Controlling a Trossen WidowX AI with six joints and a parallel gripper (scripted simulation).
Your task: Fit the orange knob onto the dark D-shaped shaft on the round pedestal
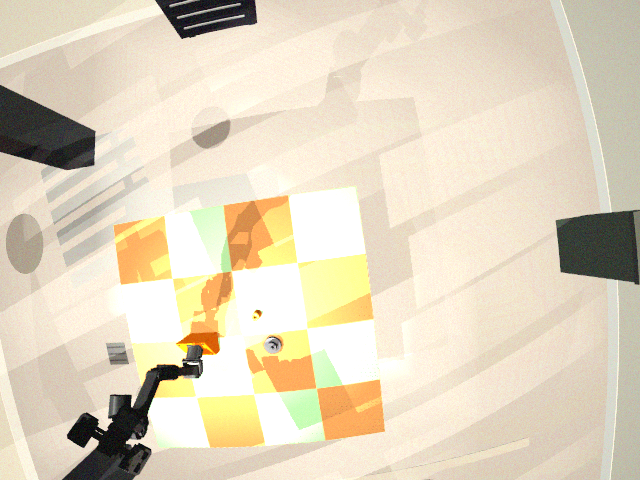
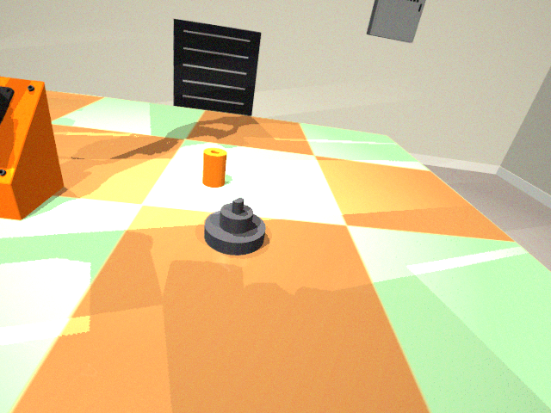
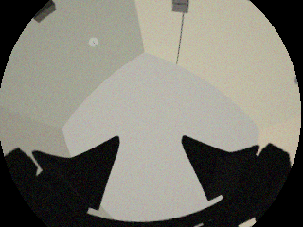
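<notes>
Now: gripper tip 85 cm above the knob, 15 cm short of it and 8 cm to the right of it. The rest, counted from my gripper tip: pedestal (84 cm below, 21 cm ahead, 8 cm to the right).
</notes>
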